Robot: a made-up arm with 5 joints.
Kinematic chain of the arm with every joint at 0, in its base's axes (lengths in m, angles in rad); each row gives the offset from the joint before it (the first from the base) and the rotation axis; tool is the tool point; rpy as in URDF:
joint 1: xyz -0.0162 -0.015 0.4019 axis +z
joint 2: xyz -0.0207 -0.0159 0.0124 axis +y
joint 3: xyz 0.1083 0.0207 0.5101 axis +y
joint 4: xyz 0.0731 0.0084 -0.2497 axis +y
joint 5: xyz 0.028 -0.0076 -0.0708 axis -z
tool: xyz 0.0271 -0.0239 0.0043 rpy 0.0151 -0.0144 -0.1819
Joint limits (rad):
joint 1: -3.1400..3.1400
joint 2: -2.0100..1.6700
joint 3: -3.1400..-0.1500
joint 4: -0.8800..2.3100
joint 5: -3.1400..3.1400
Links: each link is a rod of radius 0.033 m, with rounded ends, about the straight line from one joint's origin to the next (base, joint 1, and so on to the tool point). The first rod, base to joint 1, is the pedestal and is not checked.
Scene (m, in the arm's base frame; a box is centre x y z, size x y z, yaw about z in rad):
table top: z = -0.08
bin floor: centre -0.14 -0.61 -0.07 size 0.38 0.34 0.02 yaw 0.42
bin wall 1: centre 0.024 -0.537 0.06 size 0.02 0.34 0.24 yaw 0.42
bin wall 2: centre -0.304 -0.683 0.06 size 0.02 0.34 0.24 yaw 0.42
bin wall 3: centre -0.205 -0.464 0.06 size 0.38 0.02 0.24 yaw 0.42
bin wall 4: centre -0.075 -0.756 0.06 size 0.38 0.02 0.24 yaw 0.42
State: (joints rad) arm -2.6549 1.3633 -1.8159 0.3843 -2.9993
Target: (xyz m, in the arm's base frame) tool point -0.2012 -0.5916 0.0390
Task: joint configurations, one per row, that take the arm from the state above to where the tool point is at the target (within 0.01 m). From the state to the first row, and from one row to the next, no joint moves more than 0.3 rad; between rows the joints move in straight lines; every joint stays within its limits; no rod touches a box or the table.
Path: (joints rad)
1: -2.4147 1.2360 -1.6504 0.4391 -3.0134
2: -2.1745 1.1087 -1.4849 0.4940 -3.0276
3: -1.9343 0.9815 -1.3193 0.5488 -3.0417
4: -1.9354 1.2466 -1.5111 0.4789 -3.0122
5: -1.9366 1.5118 -1.7029 0.4090 -2.9826

